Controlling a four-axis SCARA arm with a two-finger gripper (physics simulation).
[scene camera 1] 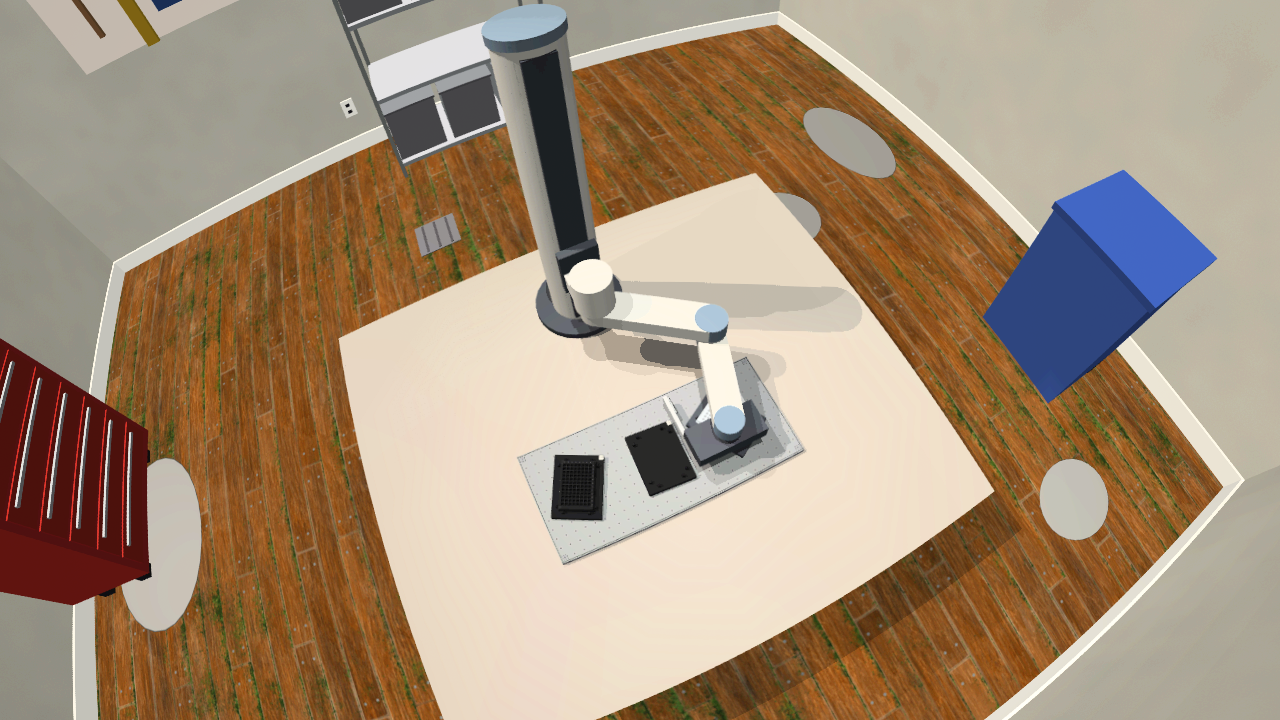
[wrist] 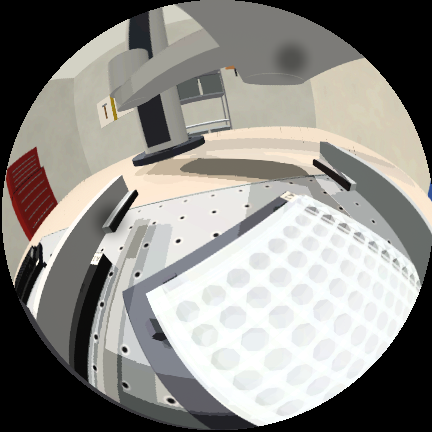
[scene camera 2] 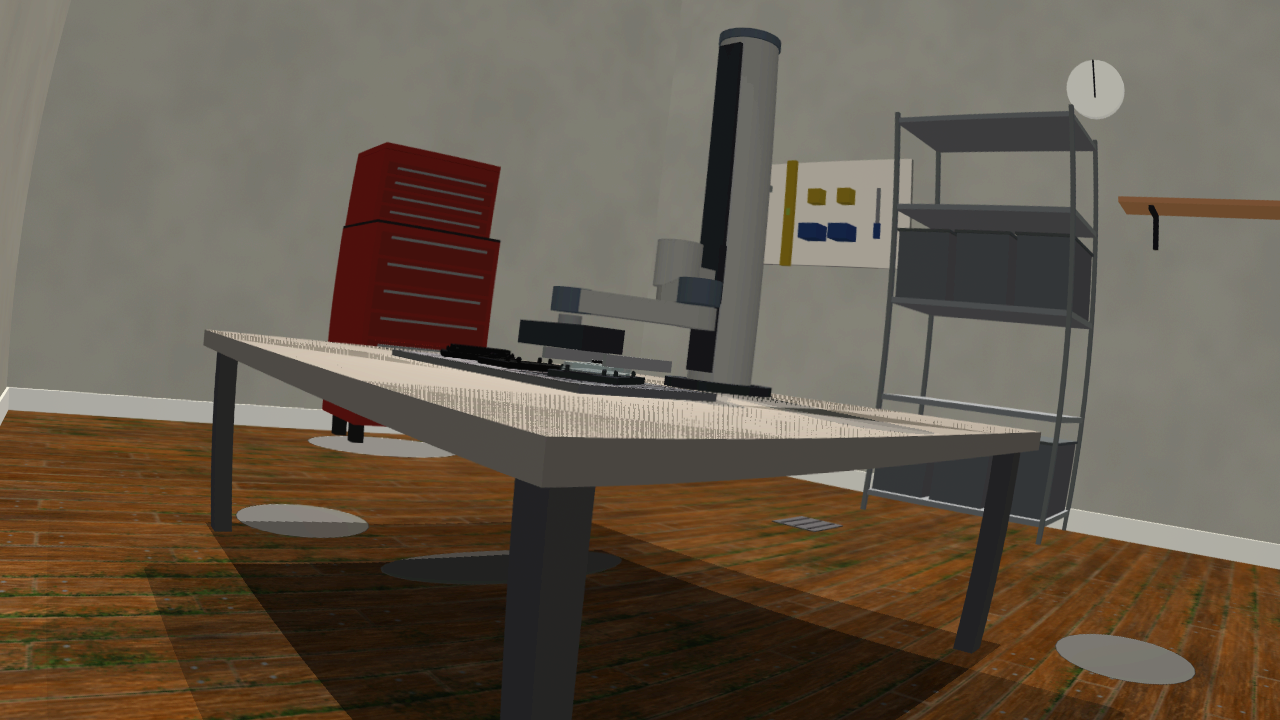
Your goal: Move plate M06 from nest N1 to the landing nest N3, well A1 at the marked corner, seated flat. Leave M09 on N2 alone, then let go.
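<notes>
A white well plate (wrist: 300, 300) (scene camera 2: 590, 368), apparently M06, lies on the right-hand dark nest (wrist: 141, 315), its edges roughly parallel to the nest; I cannot tell if it is fully flat. My gripper (wrist: 224, 159) (scene camera 2: 606, 360) is open and low over this nest, its fingers wide apart with nothing between the tips. In scene camera 1, the gripper body hides most of the plate. The middle nest (scene camera 1: 660, 458) (wrist: 86, 320) is bare and black, with a white corner label in the wrist view. A black well plate (scene camera 1: 578, 484), apparently M09, sits on the left-hand nest (scene camera 1: 559, 513). Plate and nest numbers are not readable.
The nests stand on a perforated grey board (scene camera 1: 617, 528) on the pale table (scene camera 1: 501, 626). The arm's column (scene camera 1: 550, 179) (scene camera 2: 747, 205) rises at the back of the table. A red cabinet (scene camera 1: 71, 501) (scene camera 2: 416, 259) and a blue block (scene camera 1: 1074, 295) stand beyond the table.
</notes>
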